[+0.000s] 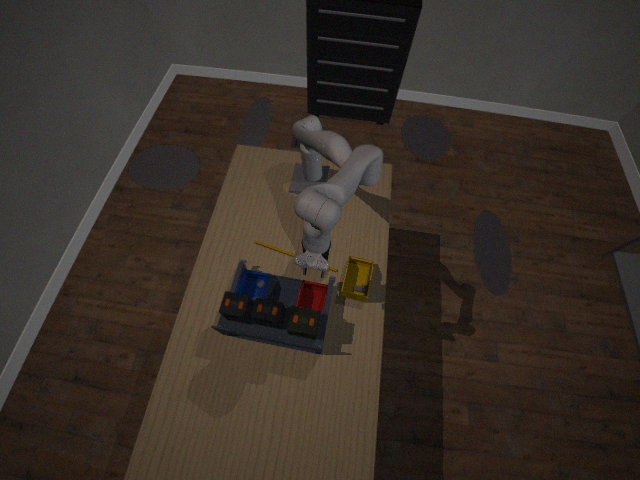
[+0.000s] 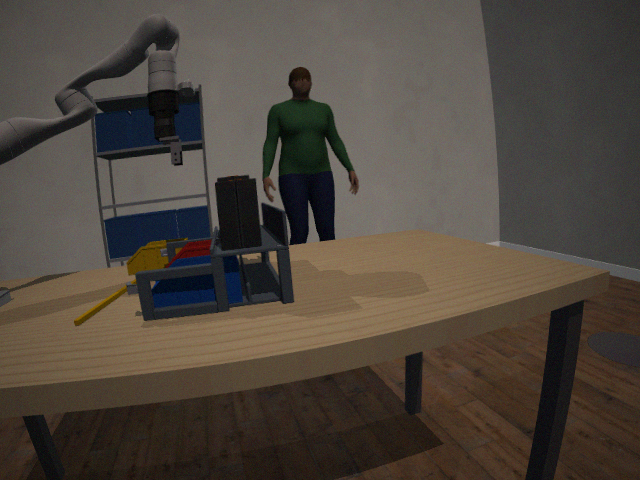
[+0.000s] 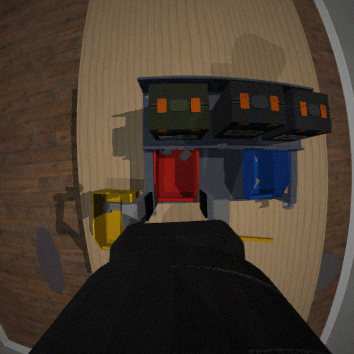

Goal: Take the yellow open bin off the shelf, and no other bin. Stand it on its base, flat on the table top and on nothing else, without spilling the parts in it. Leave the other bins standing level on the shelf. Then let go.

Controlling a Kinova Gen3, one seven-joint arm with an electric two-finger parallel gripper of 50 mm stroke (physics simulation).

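Where they show: gripper, between the fingertips: (image 1: 313, 273) (image 2: 177, 164) (image 3: 175, 200); arm's base, origin of its link: (image 1: 312, 174).
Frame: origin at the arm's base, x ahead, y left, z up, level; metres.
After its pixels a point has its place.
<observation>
The yellow open bin (image 1: 356, 279) {x 0.473, y 0.292, z -0.020 m} (image 2: 148, 259) {x 0.454, y 0.242, z 0.015 m} (image 3: 107, 227) {x 0.444, y 0.332, z -0.020 m} stands upright on the table beside the shelf, apart from it, with a grey part inside. The grey shelf (image 1: 258, 338) {x 0.800, y -0.009, z 0.110 m} (image 2: 286, 273) {x 0.795, y -0.170, z 0.031 m} (image 3: 295, 175) {x 0.604, y -0.171, z 0.061 m} holds a red bin (image 1: 311, 296) {x 0.585, y 0.126, z -0.014 m} (image 2: 193, 249) {x 0.608, y 0.081, z 0.053 m} (image 3: 176, 175) {x 0.599, y 0.131, z -0.015 m} and a blue bin (image 1: 251, 285) {x 0.594, y -0.121, z -0.015 m} (image 2: 188, 289) {x 0.619, y -0.153, z 0.018 m} (image 3: 272, 172) {x 0.610, y -0.149, z -0.014 m} on its lower deck, with a gap between them. Small parts show in both. My gripper (image 1: 314, 274) {x 0.584, y 0.134, z 0.257 m} (image 2: 177, 162) {x 0.584, y 0.134, z 0.257 m} (image 3: 175, 200) {x 0.584, y 0.134, z 0.257 m} is open and empty, high above the table by the shelf's red-bin end, apart from all bins.
Three dark cases (image 1: 235, 304) {x 0.723, y -0.095, z 0.200 m} (image 1: 267, 311) {x 0.724, y 0.014, z 0.210 m} (image 1: 303, 321) {x 0.723, y 0.131, z 0.175 m} with orange latches stand on the shelf's upper deck. A thin yellow rod (image 1: 273, 248) {x 0.416, y -0.080, z -0.014 m} (image 2: 103, 305) {x 0.419, y -0.068, z -0.019 m} (image 3: 257, 239) {x 0.408, y -0.113, z -0.014 m} lies on the table in front of the shelf. A person (image 2: 302, 134) stands beyond the table.
</observation>
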